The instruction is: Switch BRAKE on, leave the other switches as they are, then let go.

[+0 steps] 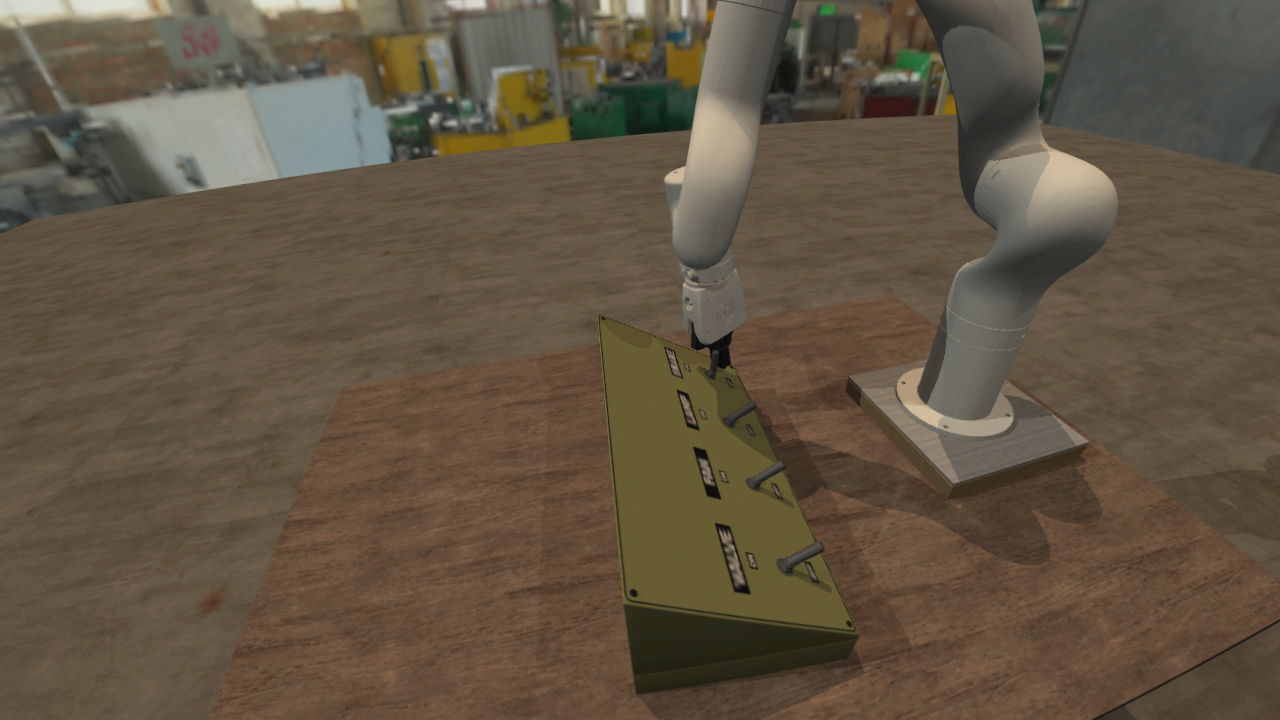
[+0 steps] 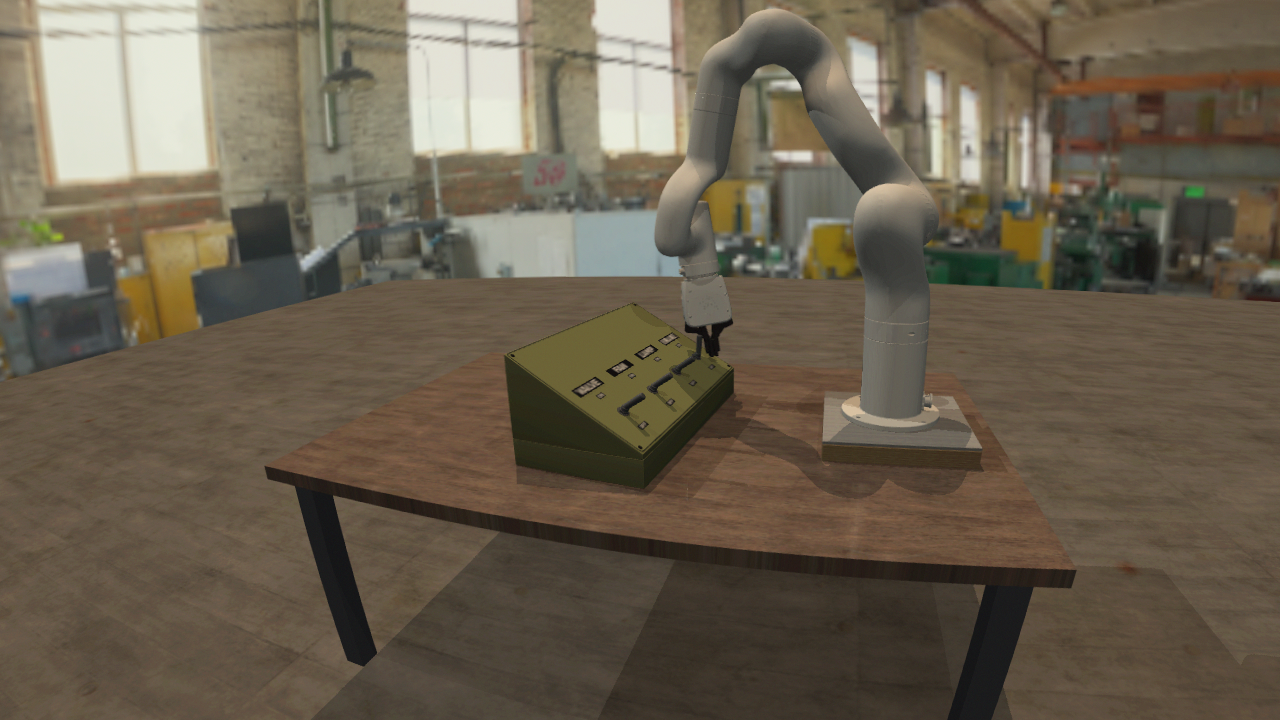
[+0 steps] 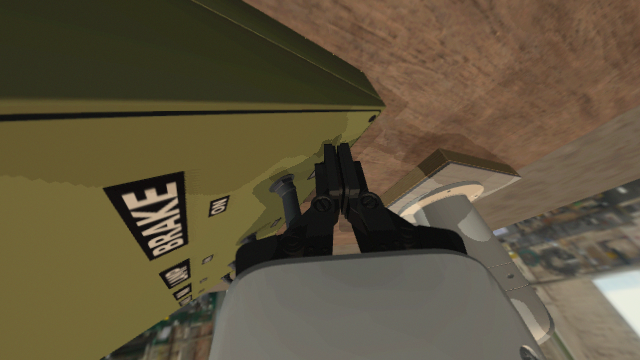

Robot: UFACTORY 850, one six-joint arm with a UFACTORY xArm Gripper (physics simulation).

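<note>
The olive switch panel slopes down toward the arm's base. At its far end the BRAKE lever stands steeper than the others, beside its BRAKE label. The LAMP lever, FAN lever and VALVE lever lean toward OFF. My gripper is shut and empty, tips low at the panel's lower edge, on the OFF side of the BRAKE lever. Whether they touch I cannot tell.
The panel stands on a brown wooden table. The arm's base plate is on the panel's lower side. The LAMP lever is the nearest neighbour to the BRAKE lever.
</note>
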